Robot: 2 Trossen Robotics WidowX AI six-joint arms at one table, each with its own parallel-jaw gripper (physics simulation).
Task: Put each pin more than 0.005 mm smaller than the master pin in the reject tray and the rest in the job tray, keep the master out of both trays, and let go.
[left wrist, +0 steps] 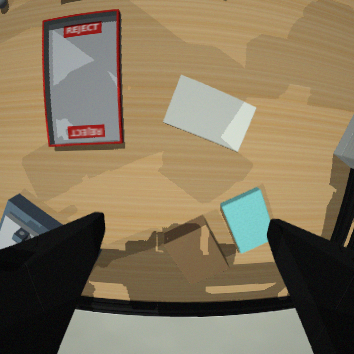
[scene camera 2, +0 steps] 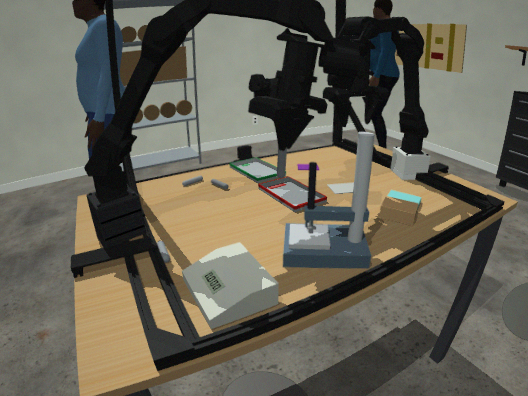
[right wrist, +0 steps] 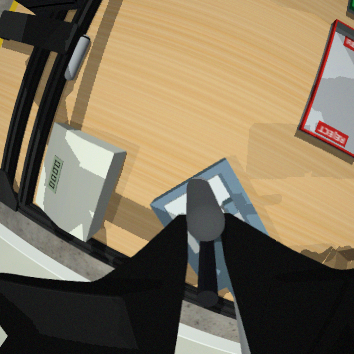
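Pixels of known places: left gripper, between the fingertips: (left wrist: 187, 225) (scene camera 2: 355, 125); right gripper, between the fingertips: (scene camera 2: 284, 149) (right wrist: 203, 222); left arm's base, origin of its link: (scene camera 2: 411, 151); right arm's base, origin of its link: (scene camera 2: 111, 194).
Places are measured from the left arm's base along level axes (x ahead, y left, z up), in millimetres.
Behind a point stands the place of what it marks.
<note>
My right gripper (scene camera 2: 283, 144) @(x 492, y 378, z 121 mm) (right wrist: 203, 222) @(x 492, y 378, z 121 mm) is shut on a grey pin (scene camera 2: 282, 164) @(x 497, y 385, z 94 mm) (right wrist: 204, 200) @(x 502, y 370, z 128 mm), which hangs down near the red reject tray (scene camera 2: 300, 193) @(x 414, y 134, z -83 mm) (left wrist: 85, 102) @(x 423, y 164, z -83 mm) (right wrist: 330, 95) @(x 451, y 167, z -83 mm) in scene camera 2. My left gripper (scene camera 2: 352, 111) (left wrist: 187, 225) @(x 279, y 171, z 123 mm) is open and empty, high over the table. No pin shows in the reject tray or the green-rimmed tray (scene camera 2: 257, 169) @(x 526, y -74, z -83 mm). Two pins (scene camera 2: 192, 181) @(x 732, y 30, z -75 mm) (scene camera 2: 219, 184) @(x 645, y 67, z -74 mm) lie on the table left of the trays. Another pin (scene camera 2: 163, 251) @(x 742, y 423, z -69 mm) (right wrist: 78, 57) @(x 740, y 408, z -72 mm) lies by the left rail. The blue gauge stand (scene camera 2: 325, 258) @(x 423, y 478, z -62 mm) shows no pin under its probe. Which pin is the master I cannot tell.
A grey readout box (scene camera 2: 240, 280) @(x 582, y 562, z -35 mm) (right wrist: 82, 185) @(x 582, y 513, z -35 mm) stands left of the stand; its digits look like zeros but are small. A tall grey post (scene camera 2: 362, 185) @(x 354, y 444, z 70 mm) rises from the stand. A brown block (scene camera 2: 400, 208) @(x 190, y 315, z -51 mm) (left wrist: 196, 250) @(x 188, y 282, z -51 mm), a turquoise block (left wrist: 247, 220) @(x 134, y 212, z -69 mm), a white card (left wrist: 205, 110) @(x 270, y 101, z -84 mm) and a purple piece (scene camera 2: 307, 167) @(x 355, y -73, z -81 mm) are around.
</note>
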